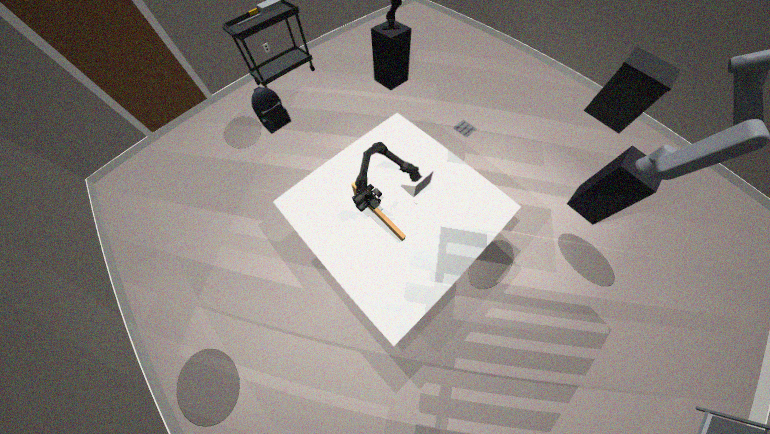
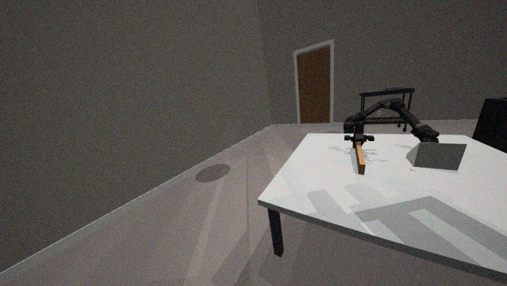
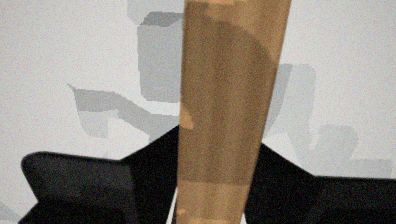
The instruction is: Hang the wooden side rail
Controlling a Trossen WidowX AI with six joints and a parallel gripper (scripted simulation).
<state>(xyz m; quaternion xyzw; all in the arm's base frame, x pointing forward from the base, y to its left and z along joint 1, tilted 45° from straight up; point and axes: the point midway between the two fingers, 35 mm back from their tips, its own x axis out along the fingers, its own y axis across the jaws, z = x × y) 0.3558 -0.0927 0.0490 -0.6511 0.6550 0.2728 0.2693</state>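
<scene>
The headboard post lies 12 cm to the right of my gripper tip and 4 cm above it.
</scene>
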